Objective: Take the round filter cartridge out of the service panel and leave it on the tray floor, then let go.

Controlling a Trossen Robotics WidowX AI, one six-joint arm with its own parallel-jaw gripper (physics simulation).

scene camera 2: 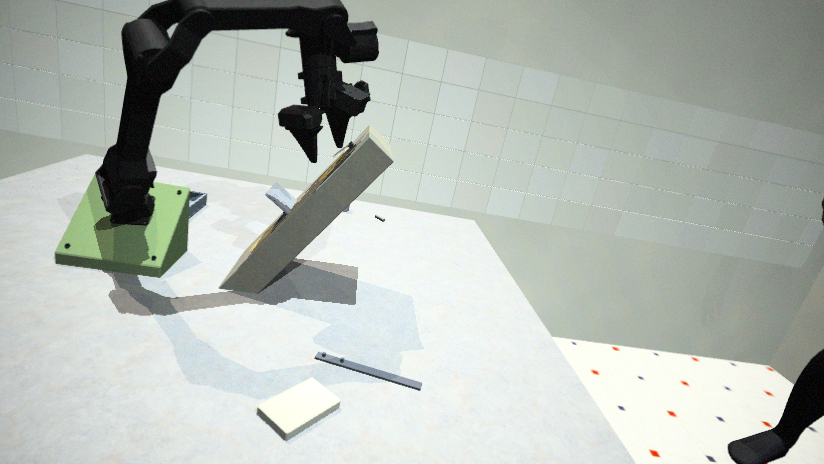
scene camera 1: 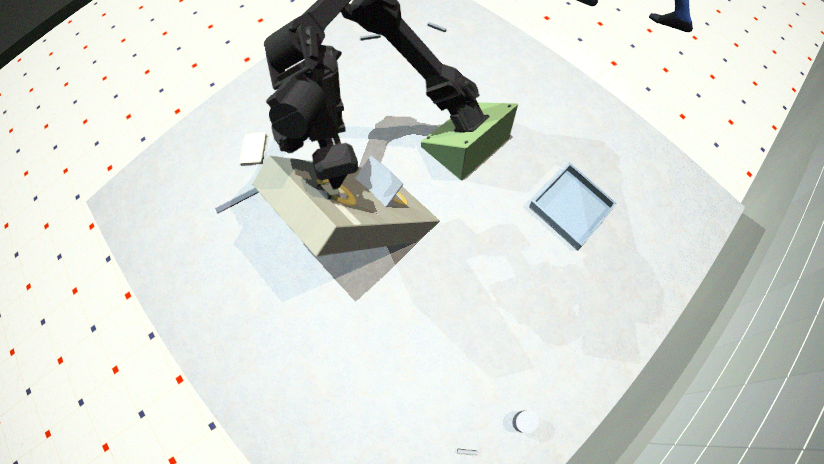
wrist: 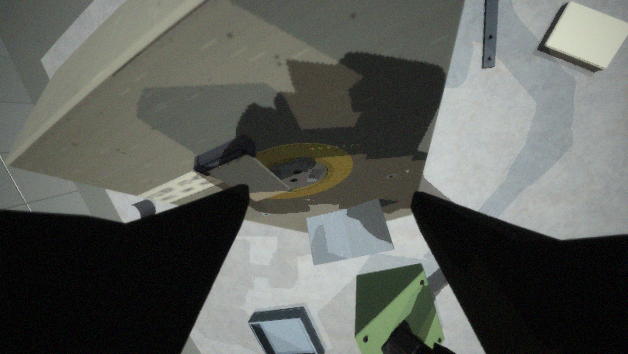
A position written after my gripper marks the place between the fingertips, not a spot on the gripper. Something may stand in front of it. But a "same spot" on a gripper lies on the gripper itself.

My gripper shows in scene camera 2, in scene camera 1 [330, 169] and in the wrist view. The same spot on my gripper: [wrist: 76, 276] is [scene camera 2: 345, 112].
